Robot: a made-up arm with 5 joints.
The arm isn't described. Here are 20 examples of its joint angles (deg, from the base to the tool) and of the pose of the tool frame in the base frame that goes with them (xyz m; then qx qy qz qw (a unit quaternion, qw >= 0)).
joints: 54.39 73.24 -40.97 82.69 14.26
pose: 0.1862 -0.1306 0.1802 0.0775 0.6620 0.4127 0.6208
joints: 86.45 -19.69 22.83 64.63 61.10
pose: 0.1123 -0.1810 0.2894 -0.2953 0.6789 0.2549 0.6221
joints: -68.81 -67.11 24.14 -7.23 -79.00
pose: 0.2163 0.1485 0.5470 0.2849 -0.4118 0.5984 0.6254
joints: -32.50 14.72 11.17 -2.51 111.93
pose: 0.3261 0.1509 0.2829 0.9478 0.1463 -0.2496 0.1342
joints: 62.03 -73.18 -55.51 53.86 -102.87
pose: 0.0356 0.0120 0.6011 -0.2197 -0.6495 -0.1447 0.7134
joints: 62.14 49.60 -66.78 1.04 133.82
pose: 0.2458 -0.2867 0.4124 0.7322 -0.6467 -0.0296 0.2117
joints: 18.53 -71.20 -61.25 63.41 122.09
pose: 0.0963 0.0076 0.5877 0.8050 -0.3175 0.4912 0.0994
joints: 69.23 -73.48 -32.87 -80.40 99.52
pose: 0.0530 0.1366 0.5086 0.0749 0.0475 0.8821 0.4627
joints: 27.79 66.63 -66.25 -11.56 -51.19
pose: 0.3722 -0.1819 0.3974 -0.2213 -0.1024 -0.1083 0.9637
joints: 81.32 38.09 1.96 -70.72 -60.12
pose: 0.0885 -0.2436 0.3842 -0.3146 -0.1604 -0.5239 0.7752
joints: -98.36 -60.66 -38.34 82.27 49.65
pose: 0.0908 0.1261 0.5597 -0.5727 -0.6583 0.3761 0.3117
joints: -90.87 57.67 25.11 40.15 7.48
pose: 0.1222 0.0702 0.1632 0.5990 -0.3575 -0.6867 0.2045
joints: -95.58 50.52 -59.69 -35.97 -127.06
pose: 0.1303 0.3310 0.4600 0.6048 -0.0183 0.7269 0.3248
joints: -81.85 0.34 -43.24 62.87 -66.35
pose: 0.1950 0.2747 0.4604 -0.0800 0.0570 0.7522 0.6516
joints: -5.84 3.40 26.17 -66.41 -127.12
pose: 0.3568 -0.0165 0.3987 0.4302 -0.3828 0.2586 0.7755
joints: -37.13 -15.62 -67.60 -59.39 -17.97
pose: 0.1005 -0.0274 0.5848 -0.0080 -0.8876 -0.2692 0.3737
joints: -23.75 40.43 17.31 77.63 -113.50
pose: 0.1718 -0.0194 0.2207 0.0490 0.8348 -0.1875 0.5153
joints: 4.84 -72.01 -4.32 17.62 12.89
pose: 0.1848 -0.0088 0.6046 -0.6688 -0.3061 -0.2201 0.6408
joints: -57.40 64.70 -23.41 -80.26 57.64
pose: 0.2465 0.2362 0.3629 -0.7474 -0.4798 0.0514 0.4567
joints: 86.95 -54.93 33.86 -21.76 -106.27
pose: 0.0526 -0.1953 0.4955 -0.1421 -0.4918 -0.4290 0.7442
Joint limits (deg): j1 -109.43..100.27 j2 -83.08..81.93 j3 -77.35..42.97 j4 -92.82..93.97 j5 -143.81..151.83
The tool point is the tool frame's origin. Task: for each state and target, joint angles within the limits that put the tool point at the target. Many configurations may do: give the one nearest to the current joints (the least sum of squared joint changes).
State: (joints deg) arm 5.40 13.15 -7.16 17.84 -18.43
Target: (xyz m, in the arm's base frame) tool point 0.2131 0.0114 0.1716
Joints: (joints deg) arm -13.40 40.17 29.12 36.50 -11.68
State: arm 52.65 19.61 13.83 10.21 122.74
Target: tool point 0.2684 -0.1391 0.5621
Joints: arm 40.83 -16.52 -27.54 -8.58 119.11
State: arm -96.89 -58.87 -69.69 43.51 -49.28
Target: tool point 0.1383 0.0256 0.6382
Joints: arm -100.26 -49.68 -63.55 45.52 -24.54
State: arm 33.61 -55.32 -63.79 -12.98 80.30
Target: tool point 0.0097 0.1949 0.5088
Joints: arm 62.97 -73.87 -77.35 -8.92 82.60
